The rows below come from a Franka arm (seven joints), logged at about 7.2 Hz.
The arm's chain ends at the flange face. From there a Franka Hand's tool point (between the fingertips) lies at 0.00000 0.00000 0.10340 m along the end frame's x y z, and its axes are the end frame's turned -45 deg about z.
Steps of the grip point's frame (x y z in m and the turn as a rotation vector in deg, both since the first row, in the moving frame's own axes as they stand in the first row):
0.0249 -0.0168 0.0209 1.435 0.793 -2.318
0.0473 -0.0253 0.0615 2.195 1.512 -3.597
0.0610 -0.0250 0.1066 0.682 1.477 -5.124
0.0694 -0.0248 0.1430 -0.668 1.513 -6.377
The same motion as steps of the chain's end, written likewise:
0.0066 -0.0267 0.0209 1.575 -0.454 -2.318
0.0166 -0.0466 0.0616 2.621 -0.483 -3.597
0.0246 -0.0580 0.1066 1.527 0.562 -5.124
0.0288 -0.0654 0.1430 0.598 1.542 -6.377

